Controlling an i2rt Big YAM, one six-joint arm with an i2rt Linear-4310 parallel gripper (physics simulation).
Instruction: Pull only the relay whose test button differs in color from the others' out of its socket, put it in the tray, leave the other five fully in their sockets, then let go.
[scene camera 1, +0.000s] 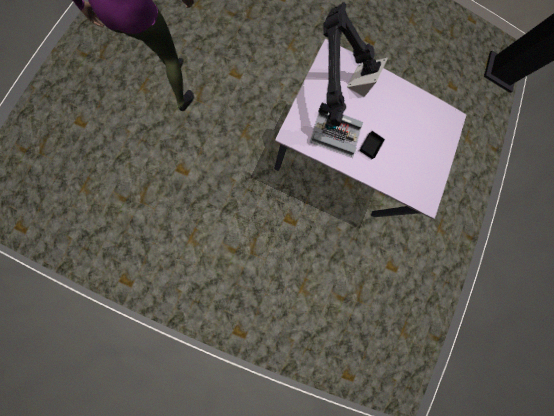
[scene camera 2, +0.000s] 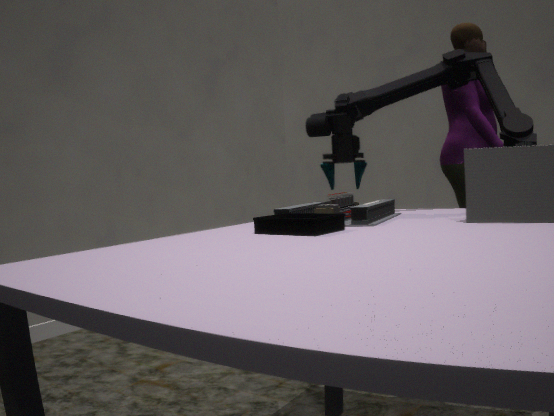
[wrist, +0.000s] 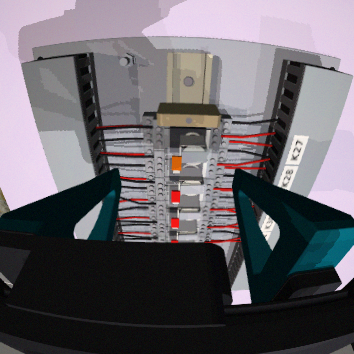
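Where they show: gripper, between the fingertips: (scene camera 1: 329, 124) (scene camera 2: 345, 189) (wrist: 176, 176); arm's base, origin of its link: (scene camera 1: 371, 69) (scene camera 2: 524, 175).
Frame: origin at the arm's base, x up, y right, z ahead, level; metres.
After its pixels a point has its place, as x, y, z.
In the wrist view, a column of relays in grey sockets runs down the middle of a grey panel (wrist: 135, 100) @[-0.097, 0.137, 0.546]. One relay near the top has an orange test button (wrist: 176, 163) @[-0.030, 0.119, 0.507]; several below it show red test buttons (wrist: 175, 196) @[-0.030, 0.092, 0.504]. No coloured button shows on the uppermost dark slot, and the lower end is hidden by the gripper body. My gripper (wrist: 176, 176) @[-0.022, 0.115, 0.506] (scene camera 2: 345, 188) @[-0.022, 0.115, 0.506] is open and empty, its teal fingers on either side of the column and above it, near the orange button's row. The black tray (scene camera 1: 365, 142) @[-0.079, -0.174, 0.472] (scene camera 2: 300, 226) @[-0.081, -0.286, 0.427] stands beside the panel.
Two slotted wire ducts (wrist: 50, 110) @[-0.057, 0.137, 0.603] (wrist: 312, 130) @[-0.057, 0.149, 0.405] flank the relays, with red and black wires running to them. A tan end block (wrist: 188, 119) @[-0.059, 0.139, 0.501] stands above the relays on the rail (wrist: 177, 75) @[-0.096, 0.163, 0.513]. A pale board (scene camera 1: 369, 78) @[0.016, -0.009, 0.087] (scene camera 2: 510, 185) @[-0.019, -0.058, 0.030] stands near the arm's base. A person (scene camera 1: 172, 75) (scene camera 2: 467, 115) stands beyond the table.
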